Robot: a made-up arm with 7 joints.
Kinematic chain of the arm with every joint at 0, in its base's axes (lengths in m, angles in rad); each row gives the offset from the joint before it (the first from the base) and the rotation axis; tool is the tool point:
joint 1: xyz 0 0.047 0 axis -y
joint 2: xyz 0 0.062 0 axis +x
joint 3: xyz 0 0 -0.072 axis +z
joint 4: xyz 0 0 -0.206 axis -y
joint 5: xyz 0 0 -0.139 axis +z
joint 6: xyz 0 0 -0.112 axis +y
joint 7: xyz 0 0 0 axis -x
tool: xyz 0 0 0
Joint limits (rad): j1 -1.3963..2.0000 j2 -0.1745..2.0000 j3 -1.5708..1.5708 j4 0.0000..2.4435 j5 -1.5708..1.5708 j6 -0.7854..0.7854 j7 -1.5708..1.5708
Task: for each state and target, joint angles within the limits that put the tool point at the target. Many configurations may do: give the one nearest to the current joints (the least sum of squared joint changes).
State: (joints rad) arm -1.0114 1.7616 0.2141 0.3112 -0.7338 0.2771 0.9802
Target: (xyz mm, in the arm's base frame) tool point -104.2 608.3 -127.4
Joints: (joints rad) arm -1.0249 1.2527 0.1587 0.2229 -0.7338 0.2771 0.9802
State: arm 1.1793 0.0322 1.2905 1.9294 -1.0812 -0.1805 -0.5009
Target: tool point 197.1 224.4 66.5
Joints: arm 1.1292 -0.1745 0.7688 2.2140 -1.0812 -0.1805 -0.5009
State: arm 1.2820 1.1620 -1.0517 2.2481 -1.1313 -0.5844 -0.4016
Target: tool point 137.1 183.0 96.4
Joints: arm 1.4821 1.4737 -0.8382 2.4414 -1.1313 -0.5844 -0.4016
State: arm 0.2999 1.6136 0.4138 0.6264 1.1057 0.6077 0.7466
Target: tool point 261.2 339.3 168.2
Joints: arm -0.1541 1.9936 0.3832 1.5043 1.1057 0.6077 0.7466
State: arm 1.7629 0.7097 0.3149 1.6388 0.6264 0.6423 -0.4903
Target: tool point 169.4 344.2 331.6
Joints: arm 2.0000 0.6316 0.0752 1.1759 0.6264 0.6423 -0.4903
